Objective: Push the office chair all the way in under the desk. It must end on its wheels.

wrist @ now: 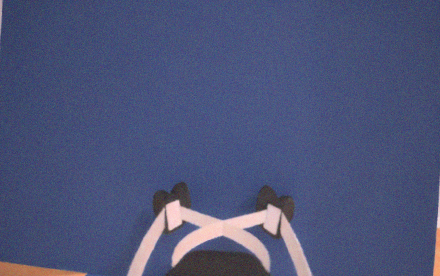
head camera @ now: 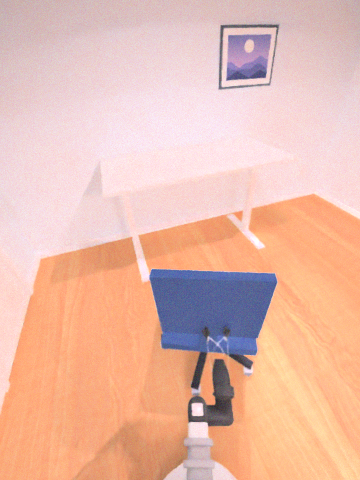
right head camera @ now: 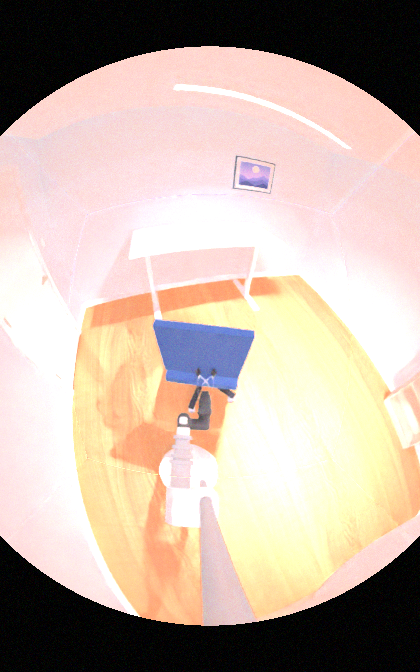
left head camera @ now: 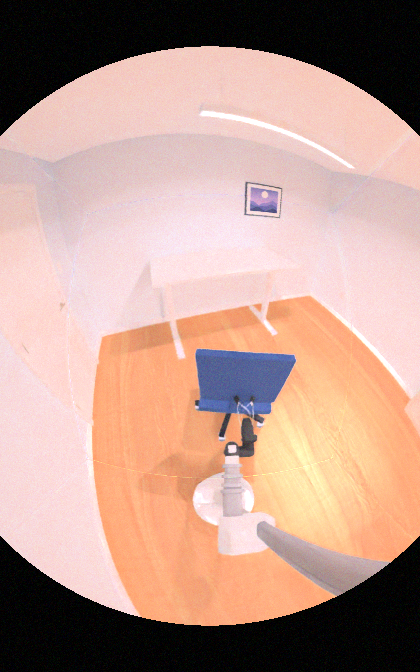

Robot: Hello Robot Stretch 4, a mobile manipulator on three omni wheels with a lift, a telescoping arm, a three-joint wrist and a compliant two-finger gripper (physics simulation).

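Places are measured from the robot's base along level axes (x down, y back, z left), in centimetres.
Where they show: gripper, fingertip midpoint: [wrist: 223,200] [head camera: 215,326] [left head camera: 243,394].
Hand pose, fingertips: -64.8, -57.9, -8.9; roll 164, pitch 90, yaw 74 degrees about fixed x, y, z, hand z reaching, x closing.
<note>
After its pixels a point has its place, as x, y, z.
The blue office chair [head camera: 212,305] @(-80.0, -58.5, -7.1) [left head camera: 244,375] @(-82.9, -58.5, -6.9) [right head camera: 204,347] [wrist: 220,100] @(-74.1, -58.4, -8.3) stands upright in front of the desk, its backrest toward me. Dark base legs with light casters show below its seat. The white desk [head camera: 190,167] @(-92.3, -173.0, -1.1) [left head camera: 215,269] @(-92.3, -163.0, 6.0) [right head camera: 195,242] stands beyond it against the back wall, and floor shows between chair and desk in the head view. My gripper [head camera: 216,331] @(-64.8, -57.9, -8.9) [left head camera: 244,399] @(-64.8, -57.9, -8.9) [right head camera: 206,372] [wrist: 223,200] @(-64.8, -57.9, -8.9) is open, its two fingertips apart at the lower part of the backrest's rear face. Whether they touch it is hard to tell. Nothing is between the fingers.
The desk's left leg foot [head camera: 141,257] [left head camera: 177,340] and right leg foot [head camera: 247,232] [left head camera: 264,321] stand on the wooden floor. A wall with a door is at the left. A pale box-like piece of furniture [right head camera: 407,412] stands at the right. A framed picture [head camera: 248,56] @(-160.0, -255.3, -56.4) hangs above the desk.
</note>
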